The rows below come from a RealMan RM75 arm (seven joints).
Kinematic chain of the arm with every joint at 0, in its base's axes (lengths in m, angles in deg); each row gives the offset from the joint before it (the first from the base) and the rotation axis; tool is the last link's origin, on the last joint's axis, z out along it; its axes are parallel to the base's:
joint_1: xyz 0 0 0.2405 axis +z
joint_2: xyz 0 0 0 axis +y
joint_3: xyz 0 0 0.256 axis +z
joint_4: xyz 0 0 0 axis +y
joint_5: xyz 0 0 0.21 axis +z
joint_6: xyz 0 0 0 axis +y
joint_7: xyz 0 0 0.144 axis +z
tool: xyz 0 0 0
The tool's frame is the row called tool.
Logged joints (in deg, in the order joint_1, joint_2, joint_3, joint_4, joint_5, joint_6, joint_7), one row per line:
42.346 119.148 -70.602 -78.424 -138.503 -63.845 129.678
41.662 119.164 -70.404 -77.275 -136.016 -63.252 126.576
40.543 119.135 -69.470 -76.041 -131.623 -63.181 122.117
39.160 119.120 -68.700 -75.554 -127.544 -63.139 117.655
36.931 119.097 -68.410 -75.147 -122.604 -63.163 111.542
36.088 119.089 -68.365 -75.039 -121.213 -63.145 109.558
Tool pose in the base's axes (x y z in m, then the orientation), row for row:
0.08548 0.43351 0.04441 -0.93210 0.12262 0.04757 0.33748
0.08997 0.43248 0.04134 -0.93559 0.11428 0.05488 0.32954
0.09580 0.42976 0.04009 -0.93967 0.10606 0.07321 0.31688
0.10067 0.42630 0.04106 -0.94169 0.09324 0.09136 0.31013
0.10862 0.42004 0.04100 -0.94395 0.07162 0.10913 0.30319
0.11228 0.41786 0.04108 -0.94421 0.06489 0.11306 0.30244
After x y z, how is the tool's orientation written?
As a quaternion, x y z w.
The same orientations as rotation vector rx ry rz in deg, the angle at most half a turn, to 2 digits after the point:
-139.17 18.31 7.10
-140.24 17.13 8.23
-141.72 16.00 11.04
-142.50 14.11 13.83
-143.34 10.88 16.57
-143.43 9.86 17.17

